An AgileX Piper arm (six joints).
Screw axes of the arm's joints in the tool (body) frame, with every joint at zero. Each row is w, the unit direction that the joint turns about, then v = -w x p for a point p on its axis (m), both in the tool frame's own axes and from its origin. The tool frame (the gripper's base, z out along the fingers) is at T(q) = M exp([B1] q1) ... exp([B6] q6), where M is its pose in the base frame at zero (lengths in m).
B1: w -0.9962 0 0.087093 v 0 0.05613 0
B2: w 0 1 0 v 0.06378 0 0.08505
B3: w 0 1 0 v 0.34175 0 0.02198
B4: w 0 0 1 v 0 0 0
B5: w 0 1 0 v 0.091 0 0
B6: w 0 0 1 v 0 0 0
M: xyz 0.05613 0 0.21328 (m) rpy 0 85.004 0 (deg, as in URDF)
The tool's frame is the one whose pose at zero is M.
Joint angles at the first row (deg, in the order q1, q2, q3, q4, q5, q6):
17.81, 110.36, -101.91, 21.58, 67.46, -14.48
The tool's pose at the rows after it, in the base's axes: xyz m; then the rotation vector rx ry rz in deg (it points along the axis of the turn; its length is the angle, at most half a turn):
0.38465 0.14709 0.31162 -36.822 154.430 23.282
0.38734 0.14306 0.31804 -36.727 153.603 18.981
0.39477 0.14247 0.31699 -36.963 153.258 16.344
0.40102 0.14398 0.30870 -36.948 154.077 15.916
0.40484 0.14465 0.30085 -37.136 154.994 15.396
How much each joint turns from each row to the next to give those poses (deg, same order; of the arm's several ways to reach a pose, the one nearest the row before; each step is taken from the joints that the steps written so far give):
-0.09, -1.46, -0.63, -5.75, 0.68, 2.12
0.00, 0.02, -1.59, -3.28, 0.30, 0.81
0.00, 1.47, -2.08, -1.96, 0.15, 0.22
0.00, 1.64, -0.78, -0.32, -0.10, 0.12
0.00, 1.13, -0.12, -0.35, -0.10, 0.00

